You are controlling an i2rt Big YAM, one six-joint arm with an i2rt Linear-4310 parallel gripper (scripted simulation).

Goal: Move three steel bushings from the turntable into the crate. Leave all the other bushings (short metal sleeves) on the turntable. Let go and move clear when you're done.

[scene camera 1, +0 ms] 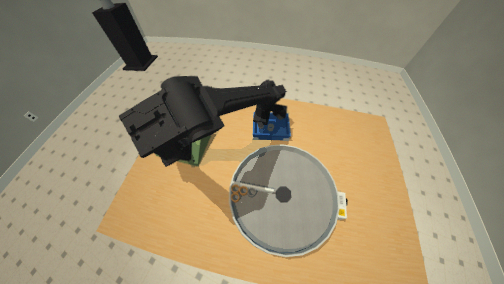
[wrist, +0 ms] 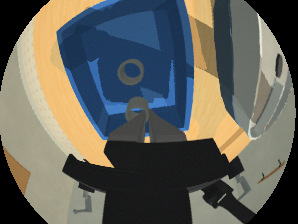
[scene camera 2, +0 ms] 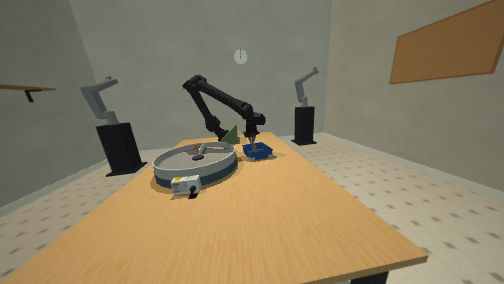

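My gripper (wrist: pixel 147 112) is visible, as is a blue crate (scene camera 1: pixel 281 131). The wrist view shows the crate too (wrist: pixel 92 47).
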